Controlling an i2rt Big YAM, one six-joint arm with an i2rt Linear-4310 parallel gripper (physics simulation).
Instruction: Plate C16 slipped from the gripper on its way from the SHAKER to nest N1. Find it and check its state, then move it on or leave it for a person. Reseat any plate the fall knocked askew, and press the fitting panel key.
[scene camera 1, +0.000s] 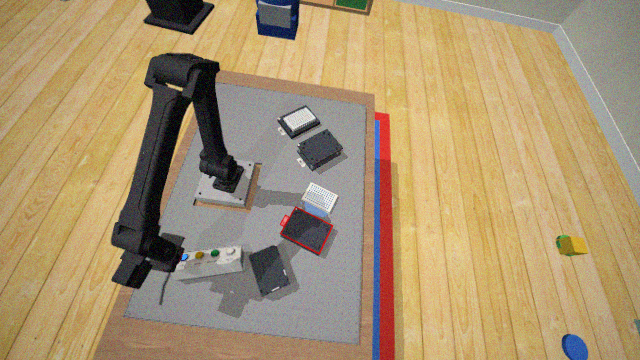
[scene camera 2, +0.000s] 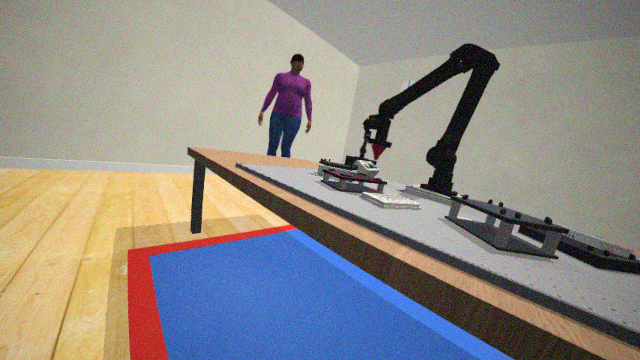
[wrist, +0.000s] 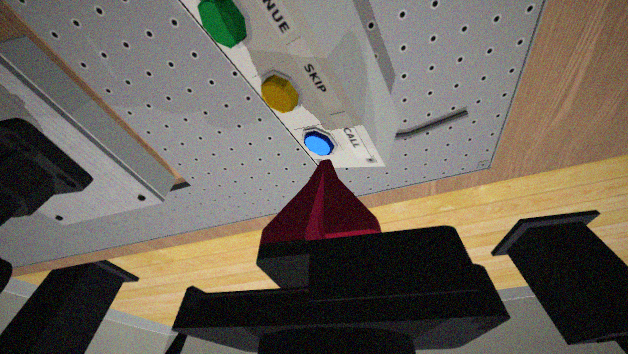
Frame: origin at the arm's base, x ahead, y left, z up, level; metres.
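Where they show: gripper, fingertip midpoint: (scene camera 1: 179, 258) (scene camera 2: 375, 160) (wrist: 327, 166); arm's base, link origin: (scene camera 1: 229, 177) (scene camera 2: 437, 191) (wrist: 21, 159).
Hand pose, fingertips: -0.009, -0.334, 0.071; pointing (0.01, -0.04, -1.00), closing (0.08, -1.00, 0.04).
Note:
Each offset is from my fingertips to the centre of the thing, as dx, dy, dz. "*": to the spot under its first point.
My gripper (wrist: 327, 166) (scene camera 2: 378, 152) is shut and empty. Its red fingertips form one point that hovers just off the blue CALL key {-0.002, +0.004, -0.035} (wrist: 318, 142) (scene camera 1: 184, 257) of the grey key panel {+0.075, +0.013, -0.055} (scene camera 1: 210, 267) (wrist: 351, 88) at the mat's near left. The yellow SKIP key {+0.043, +0.024, -0.033} (wrist: 279, 93) (scene camera 1: 198, 255) and a green key {+0.089, +0.044, -0.033} (wrist: 221, 20) (scene camera 1: 214, 253) sit further along the panel. A white well plate {+0.384, +0.362, -0.089} (scene camera 1: 319, 198) (scene camera 2: 390, 200) lies flat on the bare mat, right beside the red-rimmed nest {+0.368, +0.211, -0.074} (scene camera 1: 306, 230). Another white plate {+0.200, +0.705, -0.059} (scene camera 1: 298, 118) sits in a black nest at the back.
A dark block station {+0.329, +0.574, -0.065} (scene camera 1: 319, 148) stands mid-right. A dark empty nest {* +0.278, +0.038, -0.042} (scene camera 1: 268, 270) sits at an angle beside the panel. The arm's base (scene camera 1: 223, 176) is at mid-mat. A person in purple (scene camera 2: 288, 107) stands beyond the table's far end. A red-and-blue floor zone (scene camera 1: 383, 223) (scene camera 2: 268, 291) runs along the table's right side.

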